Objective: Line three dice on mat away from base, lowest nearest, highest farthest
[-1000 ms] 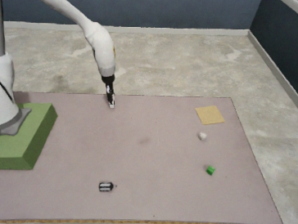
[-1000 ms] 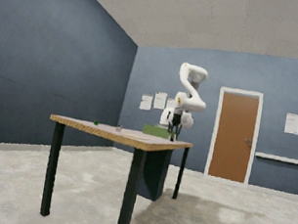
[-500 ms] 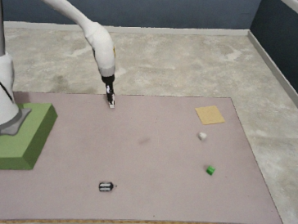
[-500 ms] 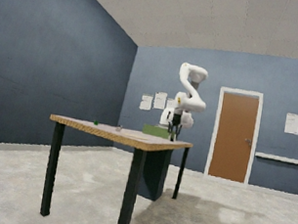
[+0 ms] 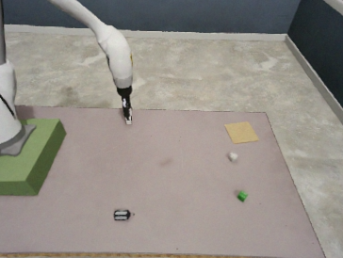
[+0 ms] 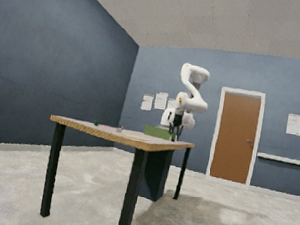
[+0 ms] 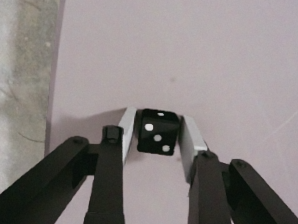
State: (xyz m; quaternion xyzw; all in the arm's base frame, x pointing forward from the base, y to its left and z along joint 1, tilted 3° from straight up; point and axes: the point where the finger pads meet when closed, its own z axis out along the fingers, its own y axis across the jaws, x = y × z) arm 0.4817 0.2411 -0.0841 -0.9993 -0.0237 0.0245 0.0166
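Right now the black die is 20 mm below my hand. Also, from my hand: white die 530 mm ahead, 250 mm to the right, 20 mm below; mat 610 mm ahead, 80 mm to the right, 30 mm below; green die 530 mm ahead, 450 mm to the right, 20 mm below.
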